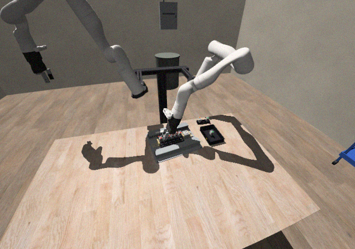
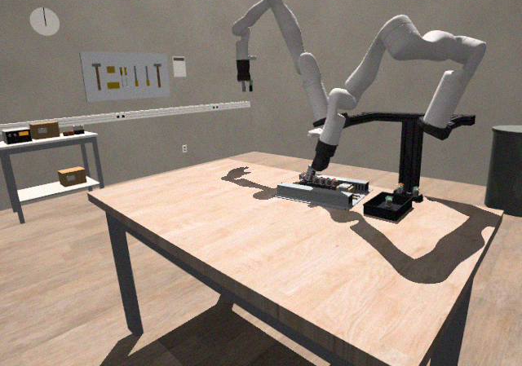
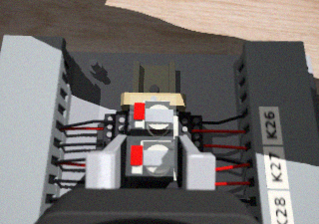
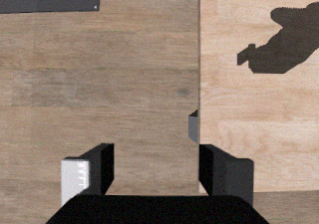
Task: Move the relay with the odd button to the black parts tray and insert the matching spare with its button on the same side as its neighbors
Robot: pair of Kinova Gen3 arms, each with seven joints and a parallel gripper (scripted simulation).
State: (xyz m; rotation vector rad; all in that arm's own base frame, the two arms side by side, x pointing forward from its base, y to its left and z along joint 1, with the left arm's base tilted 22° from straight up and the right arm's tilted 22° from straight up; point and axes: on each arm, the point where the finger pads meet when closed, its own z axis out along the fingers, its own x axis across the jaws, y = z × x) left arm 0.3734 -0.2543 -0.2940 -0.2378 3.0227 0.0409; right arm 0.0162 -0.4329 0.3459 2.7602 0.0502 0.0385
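Now: the relay panel 60 mm to the left of my left hand and 40 mm below it. The rest, counted from my left hand: black parts tray: 50 mm ahead, 340 mm to the left, 50 mm below; spare rack: 110 mm behind, 360 mm to the left, 60 mm below.
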